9 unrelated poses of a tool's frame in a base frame.
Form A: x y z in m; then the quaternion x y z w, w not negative.
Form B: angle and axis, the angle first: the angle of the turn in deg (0 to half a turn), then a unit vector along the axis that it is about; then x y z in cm. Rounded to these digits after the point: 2 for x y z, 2 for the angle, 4 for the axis.
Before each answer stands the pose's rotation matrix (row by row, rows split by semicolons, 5 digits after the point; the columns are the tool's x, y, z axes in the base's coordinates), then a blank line. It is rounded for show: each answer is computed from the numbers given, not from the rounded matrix.
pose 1, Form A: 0.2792 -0.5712 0.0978 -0.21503 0.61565 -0.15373 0.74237
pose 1, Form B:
0.19469 -0.03652 0.98018; -0.49301 0.86026 0.12997; -0.84796 -0.50855 0.14948

84.13 -0.3209 0.9189 -0.2294 27.92 -57.12 9.78
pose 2, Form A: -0.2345 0.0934 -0.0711 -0.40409 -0.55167 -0.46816 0.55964
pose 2, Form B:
-0.04703 0.96985 -0.23912; -0.07815 0.23507 0.96883; 0.99583 0.06425 0.06474

111.94 -0.4876 -0.6657 -0.5649 -23.45 9.34 -7.11
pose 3, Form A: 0.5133 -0.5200 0.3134 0.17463 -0.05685 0.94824 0.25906
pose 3, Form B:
-0.80478 -0.51116 0.30173; 0.47145 -0.85931 -0.19829; 0.36064 -0.01734 0.93254

149.97 0.1808 -0.0589 0.9818 51.33 -52.00 31.34
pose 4, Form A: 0.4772 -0.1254 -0.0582 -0.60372 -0.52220 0.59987 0.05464
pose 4, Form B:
-0.26507 0.56497 -0.78137; 0.69608 -0.44864 -0.56053; -0.66724 -0.69248 -0.27434

173.74 -0.6046 -0.5230 0.6008 47.72 -12.54 -5.82
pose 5, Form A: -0.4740 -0.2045 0.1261 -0.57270 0.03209 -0.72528 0.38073
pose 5, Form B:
-0.05412 0.51552 0.85517; -0.58903 -0.70803 0.38954; 0.80630 -0.48264 0.34197

135.24 -0.6193 0.0347 -0.7844 -47.40 -20.45 12.61
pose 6, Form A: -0.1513 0.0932 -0.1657 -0.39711 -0.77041 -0.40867 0.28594
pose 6, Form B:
-0.52108 0.84558 -0.11601; 0.37816 0.35059 0.85679; 0.76516 0.40259 -0.50245

146.77 -0.4144 -0.8040 -0.4265 -15.13 9.32 -16.57
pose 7, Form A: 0.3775 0.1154 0.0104 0.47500 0.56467 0.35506 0.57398
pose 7, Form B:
0.11016 0.12884 0.98553; 0.94403 0.29661 -0.14430; -0.31091 0.94627 -0.08896

109.94 0.5801 0.6896 0.4336 37.75 11.54 1.04
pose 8, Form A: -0.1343 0.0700 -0.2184 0.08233 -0.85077 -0.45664 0.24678
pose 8, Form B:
-0.86464 0.08529 -0.49509; -0.36546 0.56941 0.73635; 0.34471 0.81762 -0.46116

151.43 0.0850 -0.8779 -0.4712 -13.43 7.00 -21.84
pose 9, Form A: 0.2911 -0.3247 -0.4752 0.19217 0.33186 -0.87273 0.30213
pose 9, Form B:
-0.74358 0.65490 -0.13490; -0.39981 -0.59717 -0.69537; -0.53595 -0.46313 0.70588

144.83 0.2016 0.3481 -0.9155 29.11 -32.47 -47.52
